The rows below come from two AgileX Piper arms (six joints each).
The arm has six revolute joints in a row. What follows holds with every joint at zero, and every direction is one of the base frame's.
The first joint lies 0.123 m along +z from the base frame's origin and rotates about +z.
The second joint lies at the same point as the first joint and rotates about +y.
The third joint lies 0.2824 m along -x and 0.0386 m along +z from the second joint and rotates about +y.
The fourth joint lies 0.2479 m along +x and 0.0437 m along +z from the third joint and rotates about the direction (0.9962, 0, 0.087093).
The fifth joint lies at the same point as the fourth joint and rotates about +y.
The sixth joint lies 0.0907 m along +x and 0.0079 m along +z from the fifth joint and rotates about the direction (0.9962, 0, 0.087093).
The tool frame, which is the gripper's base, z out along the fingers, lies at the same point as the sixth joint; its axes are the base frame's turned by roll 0, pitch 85.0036 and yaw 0 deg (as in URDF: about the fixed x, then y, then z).
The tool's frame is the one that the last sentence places.
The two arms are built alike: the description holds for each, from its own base.
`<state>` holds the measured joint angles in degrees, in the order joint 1, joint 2, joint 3, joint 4, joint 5, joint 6, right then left.
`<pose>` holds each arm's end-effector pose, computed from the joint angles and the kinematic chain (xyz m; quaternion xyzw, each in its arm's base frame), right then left.
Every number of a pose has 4 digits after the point. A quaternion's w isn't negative.
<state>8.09 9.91 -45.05 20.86 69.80 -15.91 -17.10 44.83 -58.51 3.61 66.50 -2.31</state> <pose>-0.0226 0.0275 0.3472 -0.2074 0.8252 0.1442 0.5052 0.1148 -0.0298 0.3832 0.1213 0.9246 -0.0296 0.3598</pose>
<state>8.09 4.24 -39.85 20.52 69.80 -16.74 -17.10 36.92 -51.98 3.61 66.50 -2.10</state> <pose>-0.0307 0.0259 0.3219 -0.2133 0.8221 0.1372 0.5098 0.0858 -0.0209 0.3643 0.1221 0.9201 -0.0308 0.3709</pose>
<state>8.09 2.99 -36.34 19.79 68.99 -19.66 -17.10 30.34 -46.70 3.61 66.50 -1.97</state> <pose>-0.0256 0.0254 0.3066 -0.2304 0.8247 0.1199 0.5024 0.0641 -0.0142 0.3463 0.1222 0.9158 -0.0321 0.3813</pose>
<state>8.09 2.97 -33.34 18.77 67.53 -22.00 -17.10 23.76 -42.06 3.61 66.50 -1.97</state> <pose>-0.0174 0.0249 0.2944 -0.2419 0.8292 0.1031 0.4932 0.0446 -0.0082 0.3292 0.1208 0.9093 -0.0347 0.3967</pose>
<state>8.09 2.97 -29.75 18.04 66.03 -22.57 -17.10 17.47 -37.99 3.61 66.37 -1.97</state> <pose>-0.0089 0.0248 0.2791 -0.2411 0.8392 0.0970 0.4778 0.0282 -0.0032 0.3130 0.1192 0.9011 -0.0378 0.4151</pose>
